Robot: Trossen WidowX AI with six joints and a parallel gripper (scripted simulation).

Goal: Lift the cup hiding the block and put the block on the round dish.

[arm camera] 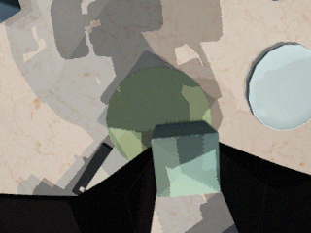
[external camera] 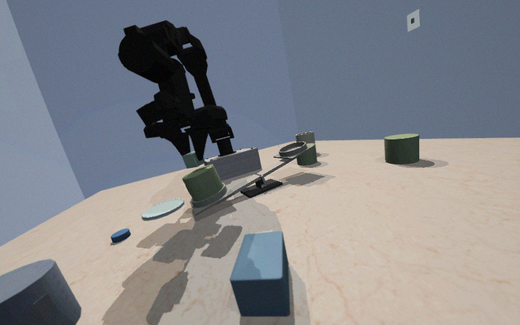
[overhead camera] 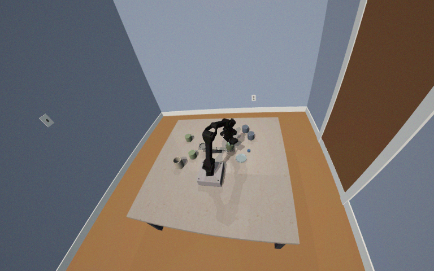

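My gripper tip is 11 cm above the pale blue round dish, 10 cm past it and 9 cm to the left of it. Round my gripper tip: balance: 14 cm to the left, 7 cm below, 3 cm ahead; pale green block: 1 cm above; small blue disc: 17 cm to the right, 11 cm below, 2 cm behind.
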